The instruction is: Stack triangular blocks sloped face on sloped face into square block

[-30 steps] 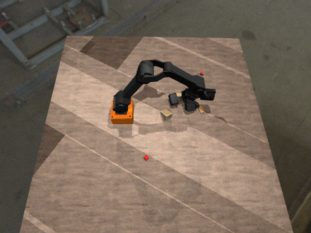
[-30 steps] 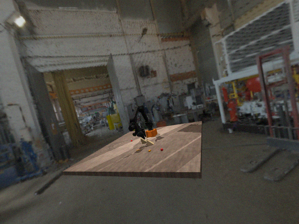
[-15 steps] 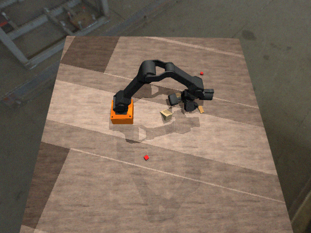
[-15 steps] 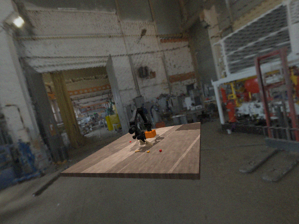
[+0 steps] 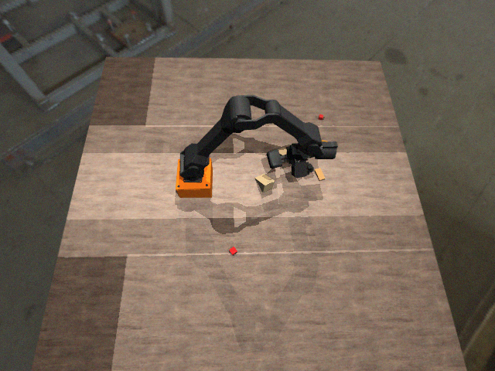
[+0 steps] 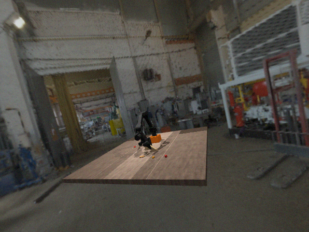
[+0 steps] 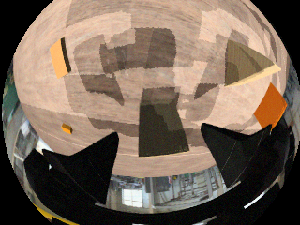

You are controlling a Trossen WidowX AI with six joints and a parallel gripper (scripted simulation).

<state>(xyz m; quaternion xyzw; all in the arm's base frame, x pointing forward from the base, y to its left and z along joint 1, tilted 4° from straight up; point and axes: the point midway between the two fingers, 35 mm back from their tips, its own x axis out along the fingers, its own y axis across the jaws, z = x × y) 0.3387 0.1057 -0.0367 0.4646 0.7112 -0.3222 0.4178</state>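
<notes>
Right now my gripper tip is 2 cm above the tan triangular block and 1 cm to the right of it. From my gripper tip the other things lie so: orange cube: 16 cm ahead, 9 cm to the left, 4 cm below; then tan slab: 14 cm ahead, 5 cm to the right, 4 cm below.
</notes>
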